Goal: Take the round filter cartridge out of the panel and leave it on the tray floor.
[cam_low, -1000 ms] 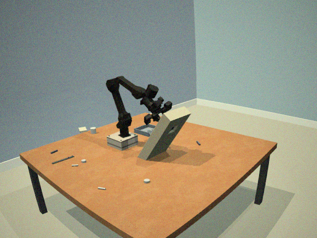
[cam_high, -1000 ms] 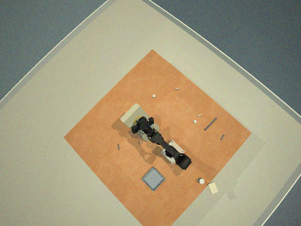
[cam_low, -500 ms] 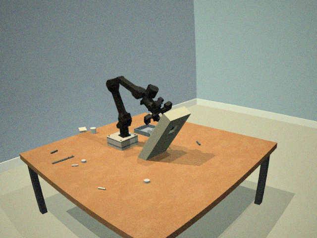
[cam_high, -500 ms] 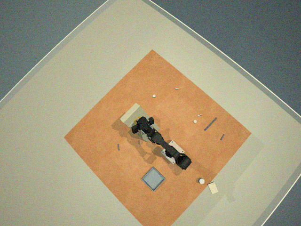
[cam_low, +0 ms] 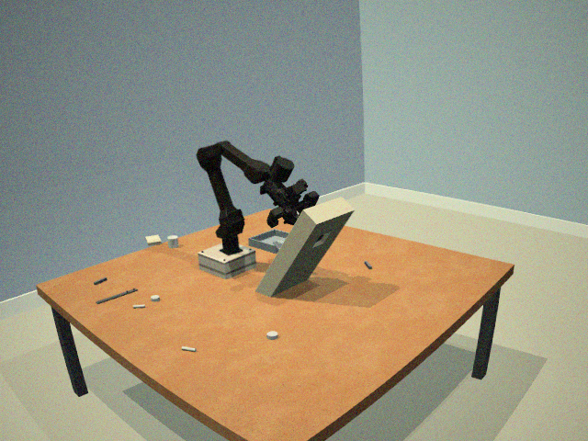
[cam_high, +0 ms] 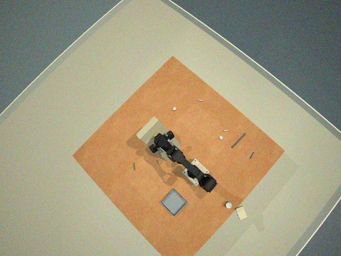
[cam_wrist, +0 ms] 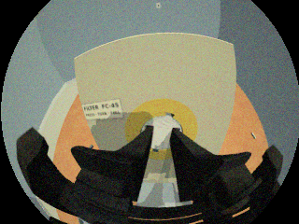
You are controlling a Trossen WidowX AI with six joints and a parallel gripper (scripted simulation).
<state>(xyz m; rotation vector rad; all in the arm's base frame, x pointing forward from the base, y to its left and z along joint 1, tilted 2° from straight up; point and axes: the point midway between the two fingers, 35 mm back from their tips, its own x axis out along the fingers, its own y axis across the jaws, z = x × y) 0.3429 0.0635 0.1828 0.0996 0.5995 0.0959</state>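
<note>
Now: the white cartridge 10 mm ahead of my gripper tip and 10 mm below it. From my gripper tip the other things lie so: pale block 860 mm behind, 170 mm to the right, 220 mm below; then blue-grey tray 480 mm behind, 210 mm to the left, 220 mm below; then beige service panel 40 mm behind, 10 mm to the right, 80 mm below.
</note>
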